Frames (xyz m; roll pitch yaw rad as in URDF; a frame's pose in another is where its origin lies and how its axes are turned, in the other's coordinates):
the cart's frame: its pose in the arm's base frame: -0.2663 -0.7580 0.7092 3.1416 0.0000 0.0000
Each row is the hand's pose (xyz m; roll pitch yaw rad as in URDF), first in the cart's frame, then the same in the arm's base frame.
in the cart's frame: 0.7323 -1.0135 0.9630 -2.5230 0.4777 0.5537
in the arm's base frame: 0.4660 0.2555 -0.2538 0.6186 -0.4777 -0.5537
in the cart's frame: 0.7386 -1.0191 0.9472 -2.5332 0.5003 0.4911
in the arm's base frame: 0.4723 0.2611 -0.2380 0.6084 -0.5003 -0.4911
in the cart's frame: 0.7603 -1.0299 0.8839 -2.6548 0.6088 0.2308
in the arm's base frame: 0.4940 0.2719 -0.1747 0.4868 -0.6088 -0.2308
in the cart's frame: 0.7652 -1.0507 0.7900 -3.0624 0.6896 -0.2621
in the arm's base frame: 0.4989 0.2927 -0.0808 0.0792 -0.6896 0.2621
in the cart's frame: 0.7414 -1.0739 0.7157 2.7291 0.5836 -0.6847
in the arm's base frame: 0.4751 0.3159 -0.0065 -0.4125 -0.5836 0.6847
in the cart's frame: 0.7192 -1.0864 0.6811 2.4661 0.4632 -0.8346
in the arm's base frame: 0.4529 0.3284 0.0281 -0.6755 -0.4632 0.8346
